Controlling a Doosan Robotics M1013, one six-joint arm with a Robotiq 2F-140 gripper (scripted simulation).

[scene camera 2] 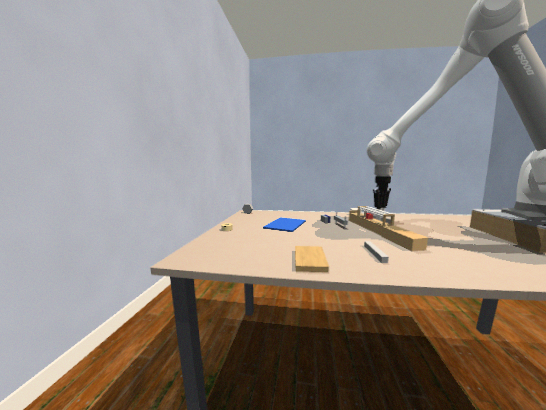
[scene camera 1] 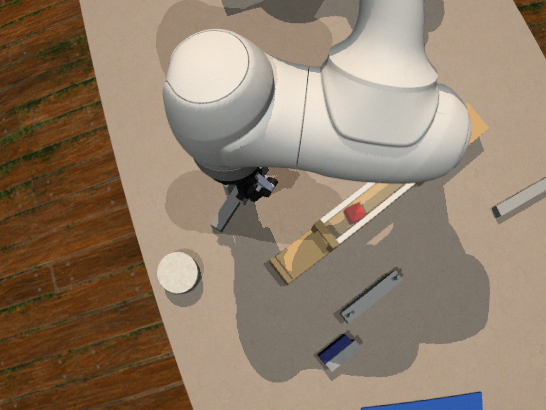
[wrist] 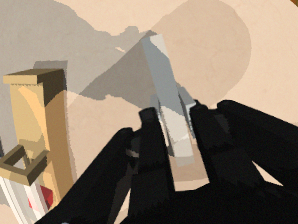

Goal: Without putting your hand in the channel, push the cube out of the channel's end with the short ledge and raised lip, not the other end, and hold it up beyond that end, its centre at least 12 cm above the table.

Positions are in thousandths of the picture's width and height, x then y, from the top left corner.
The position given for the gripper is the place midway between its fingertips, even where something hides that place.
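Gripper visible at (scene camera 1: 439,472) and (wrist: 572,458). Channel at (scene camera 1: 545,630) and (scene camera 2: 755,589). A blue-and-grey block (scene camera 1: 625,852) is present; in the wrist view the block is out of frame. A wooden board (scene camera 2: 563,630) is present; in scene camera 1 the board is out of frame. A white disc (scene camera 1: 325,665) is also visible.
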